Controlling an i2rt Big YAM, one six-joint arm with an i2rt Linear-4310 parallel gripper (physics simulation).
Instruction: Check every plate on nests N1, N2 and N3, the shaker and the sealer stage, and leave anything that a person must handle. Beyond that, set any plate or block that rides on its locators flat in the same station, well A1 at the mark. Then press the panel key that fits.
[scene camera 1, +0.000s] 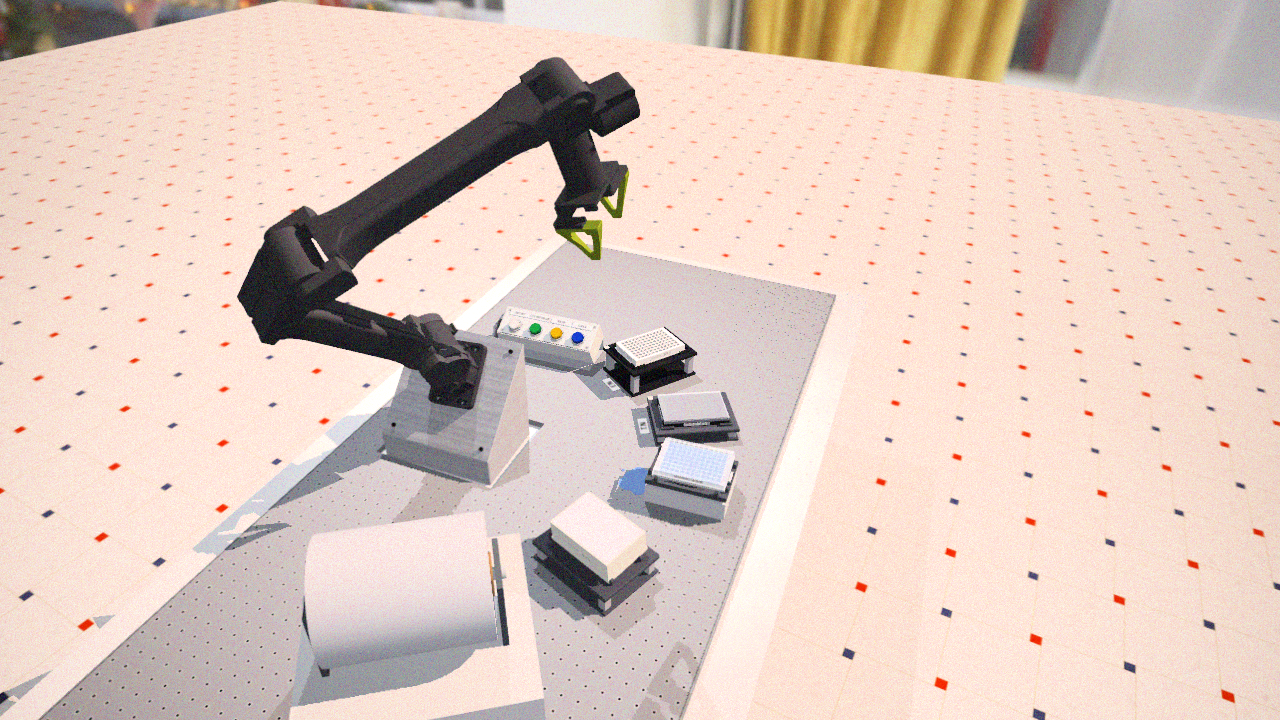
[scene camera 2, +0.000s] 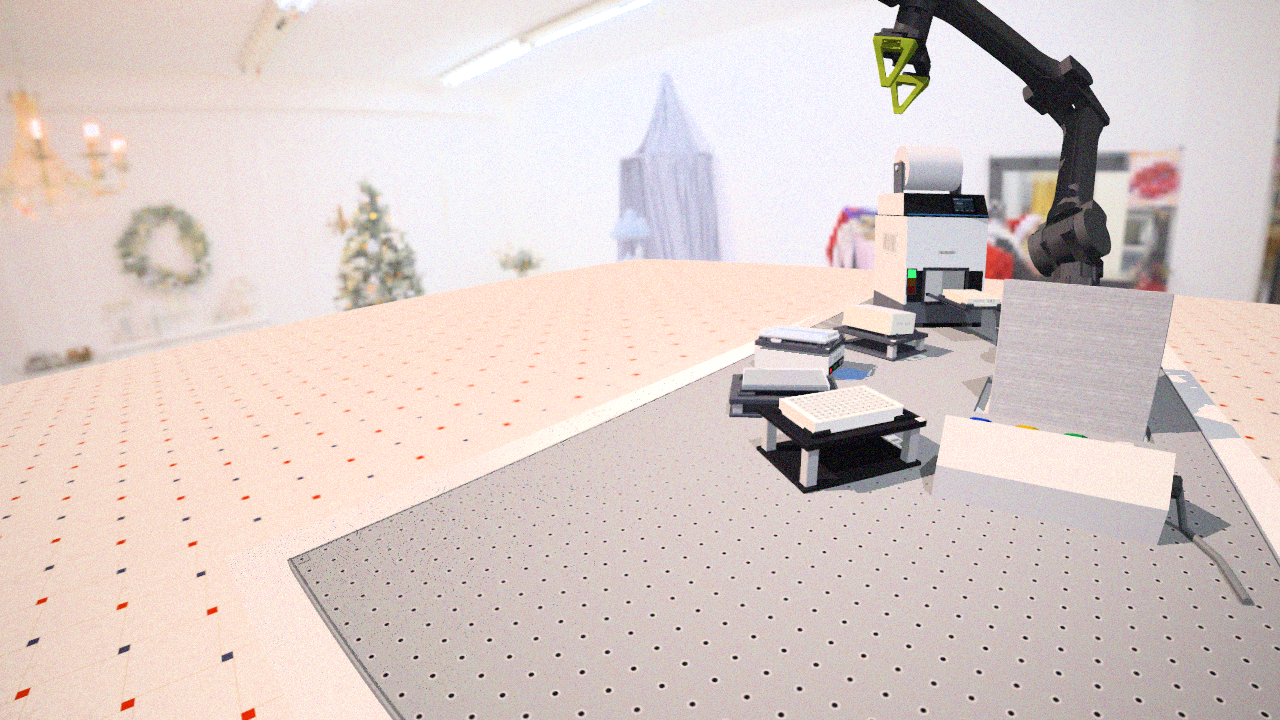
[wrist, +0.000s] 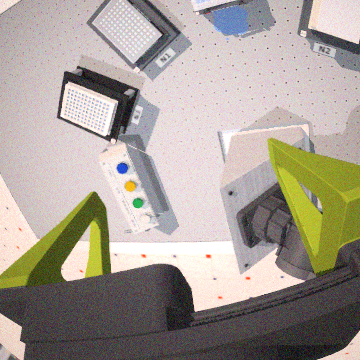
My gripper (scene camera 1: 607, 238) is open, with nothing in its grasp. Further things: a cream plate (scene camera 1: 606, 542) and a white well plate (scene camera 1: 705, 466).
The cream plate shows as well in scene camera 2 (scene camera 2: 888, 321). The white well plate shows as well in scene camera 2 (scene camera 2: 815, 335). My gripper also shows in scene camera 2 (scene camera 2: 891, 101) and in the wrist view (wrist: 181, 174).
